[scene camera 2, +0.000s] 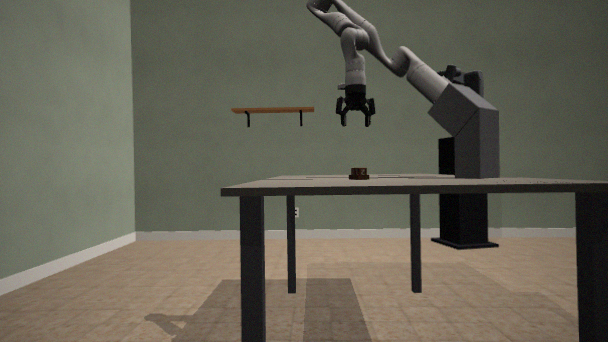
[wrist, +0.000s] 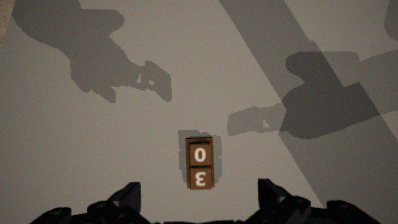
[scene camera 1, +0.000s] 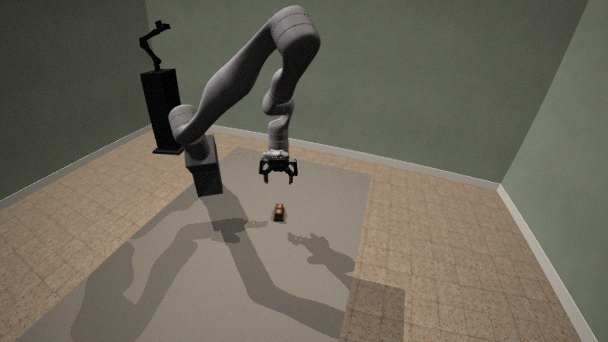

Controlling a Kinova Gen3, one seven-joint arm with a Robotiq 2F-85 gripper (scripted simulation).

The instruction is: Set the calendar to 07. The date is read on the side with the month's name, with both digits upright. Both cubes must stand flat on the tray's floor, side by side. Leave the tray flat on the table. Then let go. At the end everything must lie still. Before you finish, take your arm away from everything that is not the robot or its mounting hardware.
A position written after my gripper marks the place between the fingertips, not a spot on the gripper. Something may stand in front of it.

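My gripper (scene camera 2: 355, 126). Same gripper (wrist: 199, 193).
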